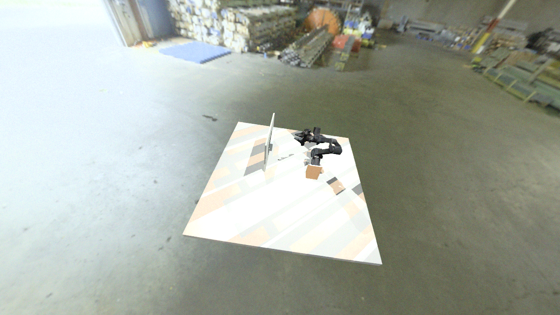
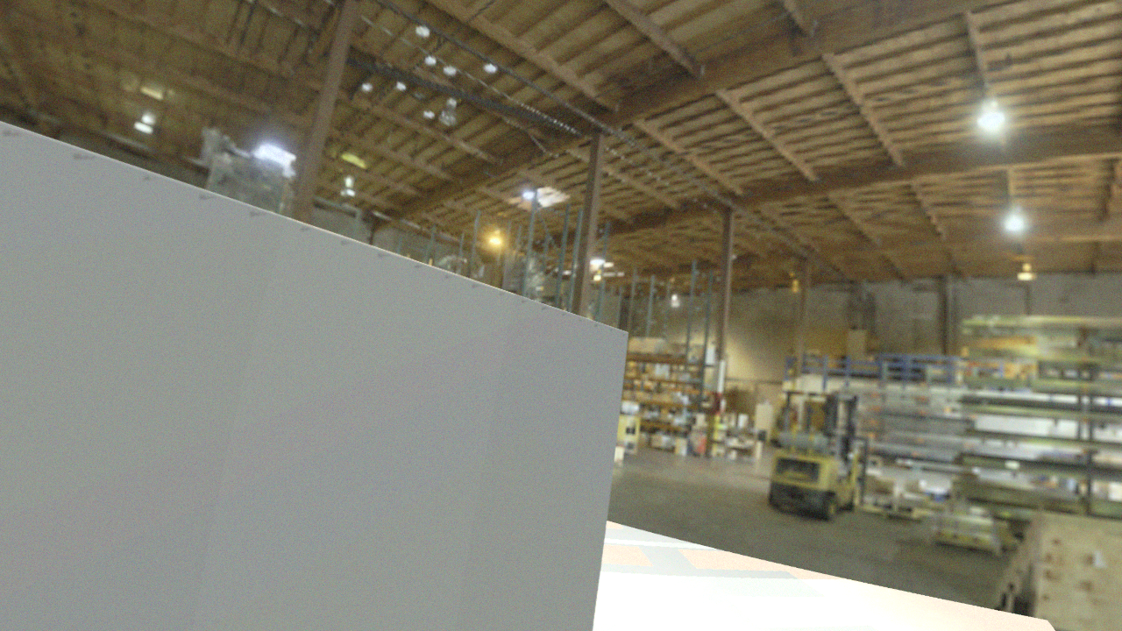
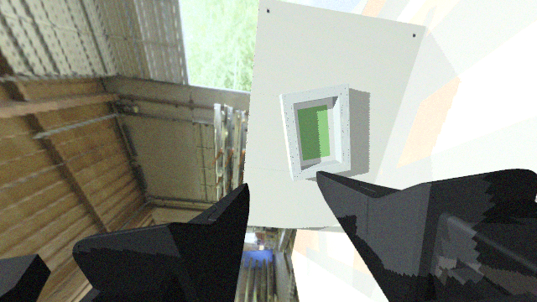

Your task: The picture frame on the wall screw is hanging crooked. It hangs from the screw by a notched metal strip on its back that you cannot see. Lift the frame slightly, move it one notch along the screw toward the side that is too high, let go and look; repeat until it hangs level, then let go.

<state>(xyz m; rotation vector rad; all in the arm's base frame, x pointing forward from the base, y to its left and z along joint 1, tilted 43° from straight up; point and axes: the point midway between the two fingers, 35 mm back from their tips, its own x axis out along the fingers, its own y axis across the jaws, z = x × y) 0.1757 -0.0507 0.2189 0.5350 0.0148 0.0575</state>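
The picture frame lies 20 cm ahead of my gripper tip, 9 cm below it and 1 cm to the right of it. The rest, counted from my gripper tip: wall panel (21 cm ahead, 11 cm below).
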